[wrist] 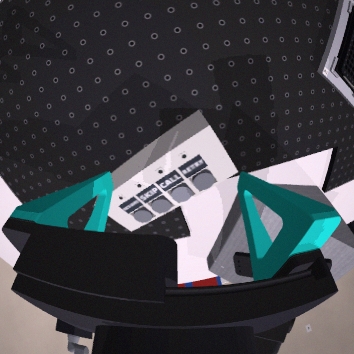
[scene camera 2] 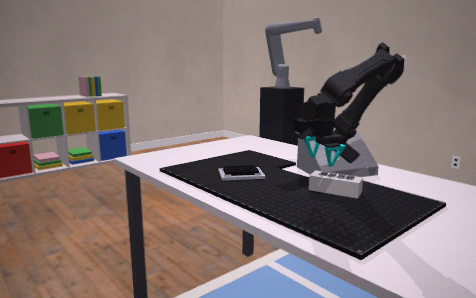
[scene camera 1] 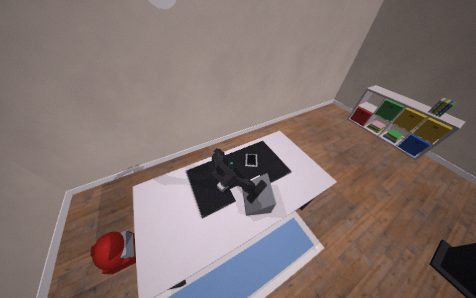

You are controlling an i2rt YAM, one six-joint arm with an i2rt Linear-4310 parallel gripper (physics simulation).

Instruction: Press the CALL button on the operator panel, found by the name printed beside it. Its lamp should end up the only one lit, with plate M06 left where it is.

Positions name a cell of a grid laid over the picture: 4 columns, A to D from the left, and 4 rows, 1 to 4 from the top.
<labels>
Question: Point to an operator panel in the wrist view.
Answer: C2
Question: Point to an operator panel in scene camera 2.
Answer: C3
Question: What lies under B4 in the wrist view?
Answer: The gripper.
</labels>
